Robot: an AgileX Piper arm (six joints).
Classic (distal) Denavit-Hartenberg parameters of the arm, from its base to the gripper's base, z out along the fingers. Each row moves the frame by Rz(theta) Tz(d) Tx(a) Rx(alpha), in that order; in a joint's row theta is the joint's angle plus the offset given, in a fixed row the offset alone. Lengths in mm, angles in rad.
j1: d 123, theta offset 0, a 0, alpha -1.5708
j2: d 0, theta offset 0.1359, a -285.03, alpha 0
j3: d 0, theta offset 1.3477, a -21.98, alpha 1.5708
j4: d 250.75, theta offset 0, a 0, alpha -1.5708
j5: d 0, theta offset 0, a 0, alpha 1.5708
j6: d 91, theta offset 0, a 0, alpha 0
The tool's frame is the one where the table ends.
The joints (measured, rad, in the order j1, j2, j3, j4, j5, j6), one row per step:
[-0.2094 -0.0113 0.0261 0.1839 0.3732 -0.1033]
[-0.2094 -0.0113 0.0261 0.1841 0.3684 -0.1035]
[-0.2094 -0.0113 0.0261 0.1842 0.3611 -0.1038]
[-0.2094 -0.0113 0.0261 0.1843 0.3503 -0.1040]
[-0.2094 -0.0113 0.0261 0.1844 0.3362 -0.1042]
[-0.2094 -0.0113 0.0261 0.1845 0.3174 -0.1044]
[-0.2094 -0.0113 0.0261 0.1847 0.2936 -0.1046]
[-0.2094 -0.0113 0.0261 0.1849 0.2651 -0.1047]
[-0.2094 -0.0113 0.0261 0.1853 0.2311 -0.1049]
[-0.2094 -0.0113 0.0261 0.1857 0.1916 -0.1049]
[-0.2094 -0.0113 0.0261 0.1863 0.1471 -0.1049]
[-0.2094 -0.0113 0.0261 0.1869 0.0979 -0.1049]
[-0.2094 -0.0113 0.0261 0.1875 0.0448 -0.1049]
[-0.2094 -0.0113 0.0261 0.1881 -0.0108 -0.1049]
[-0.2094 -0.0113 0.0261 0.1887 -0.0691 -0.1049]
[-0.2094 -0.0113 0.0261 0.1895 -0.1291 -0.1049]
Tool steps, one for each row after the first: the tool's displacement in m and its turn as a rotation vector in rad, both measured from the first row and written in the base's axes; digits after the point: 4 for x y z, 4 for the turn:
[0.0001 -0.0001 0.0004 -0.0009 -0.0046 -0.0008]
[0.0003 -0.0002 0.0010 -0.0025 -0.0117 -0.0020]
[0.0005 -0.0005 0.0020 -0.0047 -0.0221 -0.0040]
[0.0008 -0.0007 0.0032 -0.0075 -0.0357 -0.0065]
[0.0012 -0.0011 0.0048 -0.0111 -0.0538 -0.0099]
[0.0016 -0.0016 0.0069 -0.0157 -0.0767 -0.0142]
[0.0020 -0.0021 0.0094 -0.0211 -0.1042 -0.0194]
[0.0024 -0.0028 0.0124 -0.0274 -0.1371 -0.0256]
[0.0028 -0.0035 0.0159 -0.0345 -0.1752 -0.0328]
[0.0030 -0.0043 0.0198 -0.0425 -0.2183 -0.0410]
[0.0031 -0.0052 0.0242 -0.0513 -0.2658 -0.0501]
[0.0029 -0.0060 0.0290 -0.0609 -0.3171 -0.0600]
[0.0024 -0.0069 0.0339 -0.0710 -0.3708 -0.0704]
[0.0016 -0.0078 0.0391 -0.0815 -0.4271 -0.0812]
[0.0005 -0.0086 0.0444 -0.0922 -0.4850 -0.0925]

